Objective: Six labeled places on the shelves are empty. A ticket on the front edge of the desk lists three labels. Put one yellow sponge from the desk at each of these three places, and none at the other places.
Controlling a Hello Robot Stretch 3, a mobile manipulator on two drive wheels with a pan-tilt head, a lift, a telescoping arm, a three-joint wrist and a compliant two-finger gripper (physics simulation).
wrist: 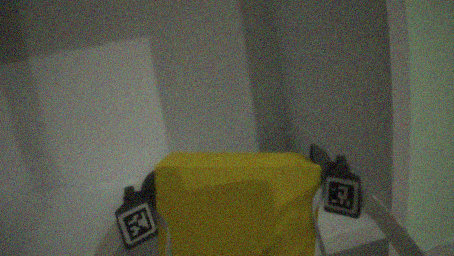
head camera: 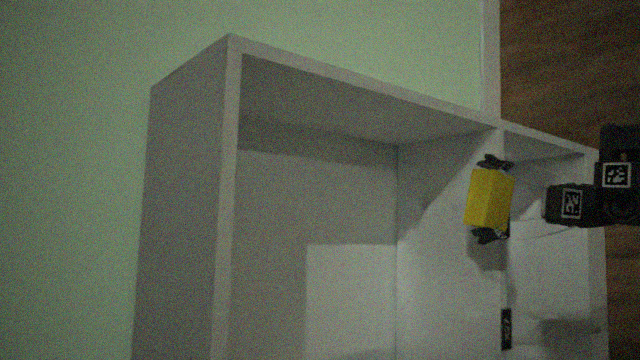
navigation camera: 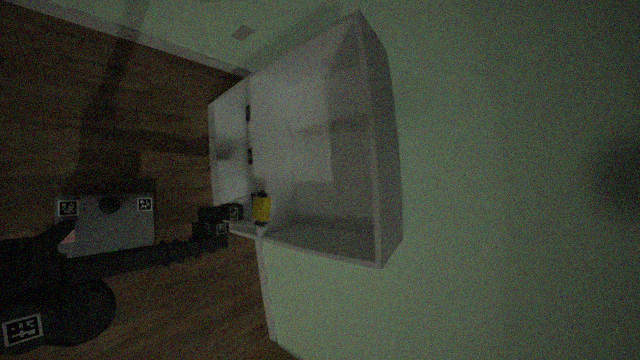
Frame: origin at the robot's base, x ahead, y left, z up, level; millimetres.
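Seen in the pictures: gripper, fingertip midpoint: (wrist: 235, 176) (head camera: 475, 198) (navigation camera: 266, 208); robot's base at its link origin: (navigation camera: 110, 203).
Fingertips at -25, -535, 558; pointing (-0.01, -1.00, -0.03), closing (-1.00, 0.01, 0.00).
Note:
Pixels of each thing's top centre, then the offset from my fingertips to it, as dx, dy, dz. "pt": a spot on its surface instead. Level surfaces: height alone.
- yellow sponge at its top centre: (wrist: 228, 147) (head camera: 476, 198) (navigation camera: 267, 208) +2, +21, +29
- label at a spot on its surface: (head camera: 506, 329) pt +237, +25, -89
- unit at a spot on its surface: (head camera: 365, 85) (navigation camera: 320, 252) pt -146, -10, +280
- wooden floor at its surface level: dz -558
My gripper (head camera: 490, 200) (navigation camera: 261, 209) (wrist: 235, 176) is shut on a yellow sponge (head camera: 485, 199) (navigation camera: 260, 208) (wrist: 235, 210), with one fingertip at each end of it. The sponge is in front of the pale shelf unit (head camera: 223, 200) (navigation camera: 374, 150) (wrist: 399, 100), near the shelf board whose front edge bears black labels. One label (head camera: 506, 329) shows low in the head view. Two labels, one (navigation camera: 248, 113) above the other (navigation camera: 250, 156), show in the navigation view. Their text is too blurred to read. Whether the sponge touches the board cannot be told. The desk and ticket do not show.
A side panel of the unit (head camera: 365, 85) (navigation camera: 320, 250) is close beside the gripper. A green wall (head camera: 75, 175) (navigation camera: 500, 150) (wrist: 432, 100) stands behind the unit. The wooden floor (head camera: 565, 60) (navigation camera: 165, 315) and my base (navigation camera: 115, 225) also show.

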